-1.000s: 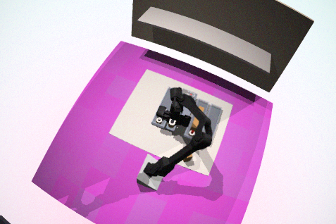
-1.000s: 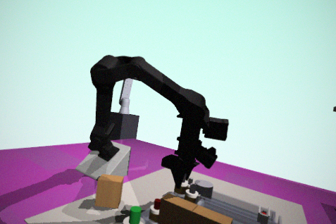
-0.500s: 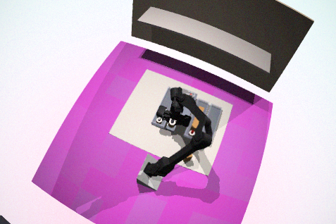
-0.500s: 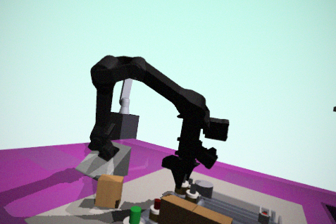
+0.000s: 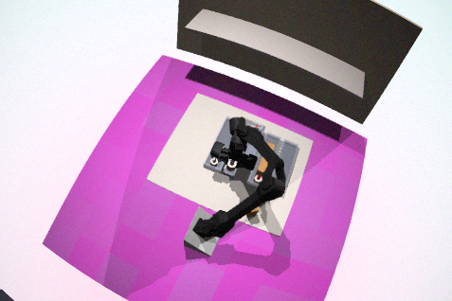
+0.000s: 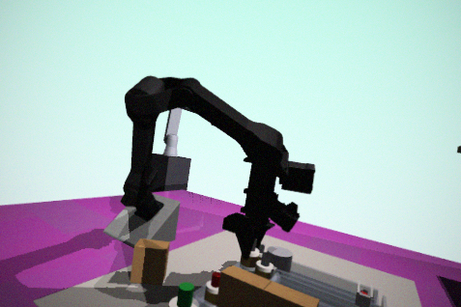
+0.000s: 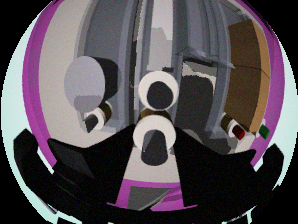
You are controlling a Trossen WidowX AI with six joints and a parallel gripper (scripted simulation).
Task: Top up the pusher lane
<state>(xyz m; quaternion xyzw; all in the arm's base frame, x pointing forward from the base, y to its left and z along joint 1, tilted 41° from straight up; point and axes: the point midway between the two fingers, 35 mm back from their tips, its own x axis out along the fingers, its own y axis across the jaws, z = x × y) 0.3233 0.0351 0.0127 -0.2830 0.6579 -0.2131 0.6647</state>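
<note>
My gripper tip is 4 cm short of the grey cylinder, 8 cm to the right of it and 2 cm above it. Round my gripper tip: grey lane unit: 14 cm ahead, 1 cm to the right, 3 cm below; pusher plate: 15 cm ahead, 2 cm to the right.
</note>
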